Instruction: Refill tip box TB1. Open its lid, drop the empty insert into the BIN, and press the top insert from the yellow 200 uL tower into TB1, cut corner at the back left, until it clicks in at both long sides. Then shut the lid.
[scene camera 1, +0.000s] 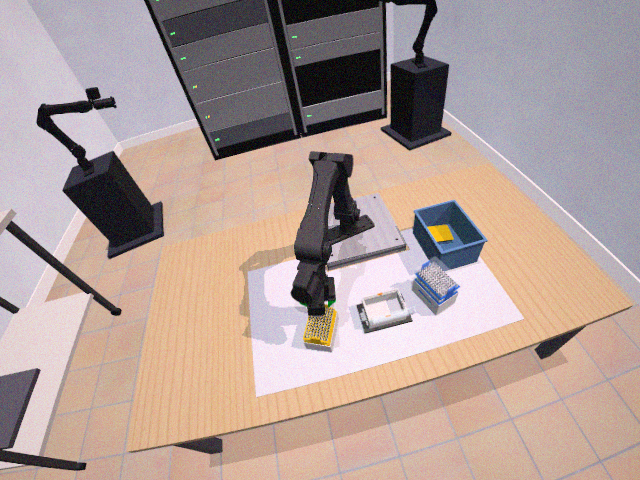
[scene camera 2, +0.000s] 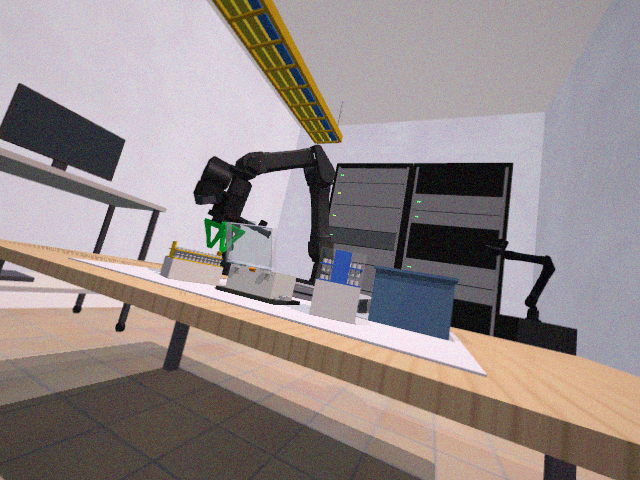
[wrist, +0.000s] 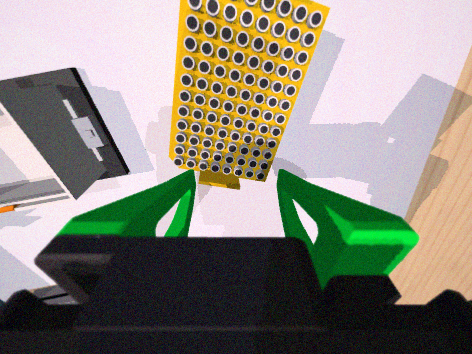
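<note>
My gripper (scene camera 1: 316, 306) (scene camera 2: 217, 248) (wrist: 236, 177) has green fingers, stands open with nothing between them, and is above the near-arm end of the yellow tower. The yellow insert (scene camera 1: 320, 326) (scene camera 2: 195, 256) (wrist: 232, 95), full of tips, lies on the pale tower base (scene camera 1: 318, 347) (scene camera 2: 190, 270). In the wrist view its end tab lies just beyond the fingertips. TB1 (scene camera 1: 391, 323) (scene camera 2: 252, 282) is beside it with no insert showing inside. Its clear lid (scene camera 2: 250, 245) stands upright, open. The empty yellow insert (scene camera 1: 440, 233) lies in the blue BIN (scene camera 1: 465, 256) (scene camera 2: 410, 304).
A blue-insert tower (scene camera 1: 436, 280) (scene camera 2: 336, 300) stands between TB1 and the BIN. The arm's grey base plate (scene camera 1: 374, 227) lies behind TB1. A white mat (scene camera 1: 281, 369) lies under the boxes on the wooden table (scene camera 1: 191, 361). TB1's dark holder (wrist: 47, 120) is at the wrist view's left.
</note>
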